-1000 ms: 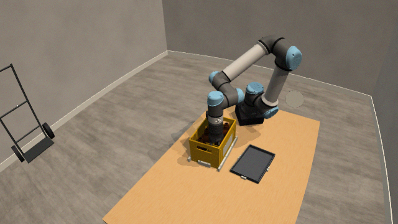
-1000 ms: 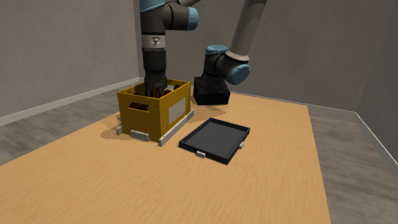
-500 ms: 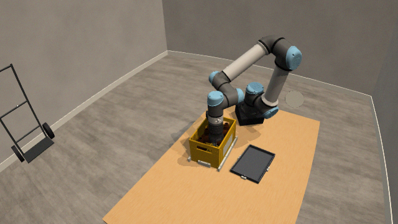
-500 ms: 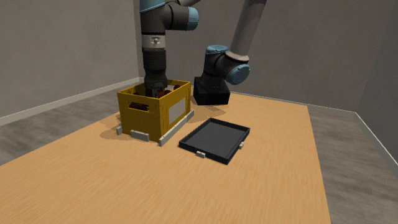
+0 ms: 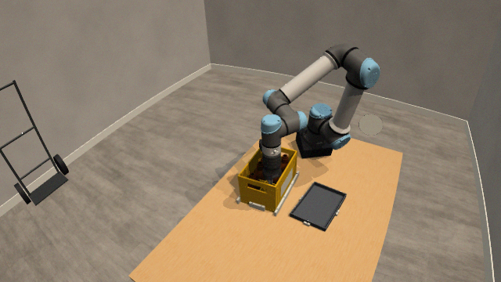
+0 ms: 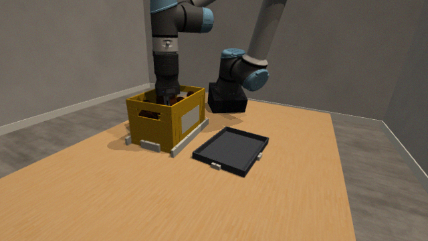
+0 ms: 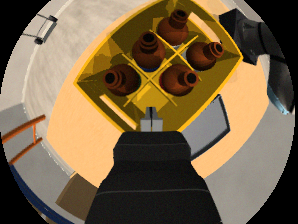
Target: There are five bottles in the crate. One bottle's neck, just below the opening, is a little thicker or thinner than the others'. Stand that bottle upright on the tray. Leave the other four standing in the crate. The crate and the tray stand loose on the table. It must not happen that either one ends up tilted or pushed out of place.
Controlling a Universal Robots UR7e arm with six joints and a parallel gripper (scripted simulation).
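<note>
My gripper is now 9 cm past the bottle, 7 cm above it and 1 cm to the left of it. The rest, counted from my hand: yellow crate 8 cm below, 8 cm behind, 6 cm to the right; dark tray 21 cm to the left, 15 cm below, 11 cm behind.
</note>
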